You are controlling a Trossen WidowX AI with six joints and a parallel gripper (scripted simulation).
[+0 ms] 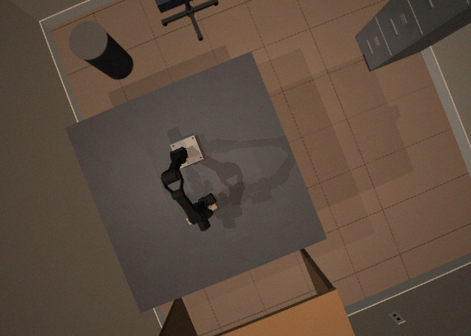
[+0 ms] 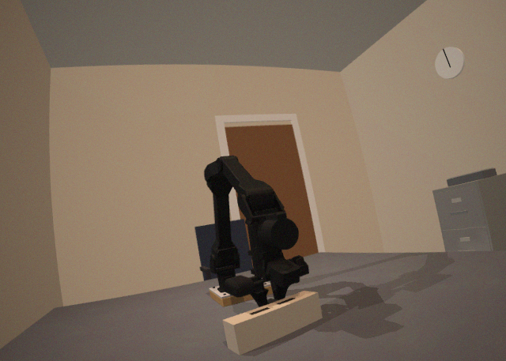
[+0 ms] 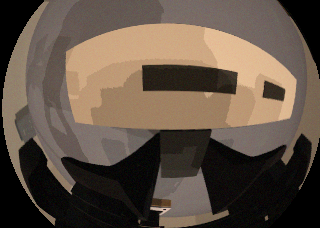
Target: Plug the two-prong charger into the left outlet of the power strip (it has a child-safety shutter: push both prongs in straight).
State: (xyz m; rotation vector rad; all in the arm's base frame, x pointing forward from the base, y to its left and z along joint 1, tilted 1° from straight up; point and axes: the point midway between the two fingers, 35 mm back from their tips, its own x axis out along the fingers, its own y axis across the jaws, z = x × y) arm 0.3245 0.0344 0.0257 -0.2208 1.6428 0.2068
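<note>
Now: gripper tip 2 cm short of the two-prong charger and 1 cm below it.
</note>
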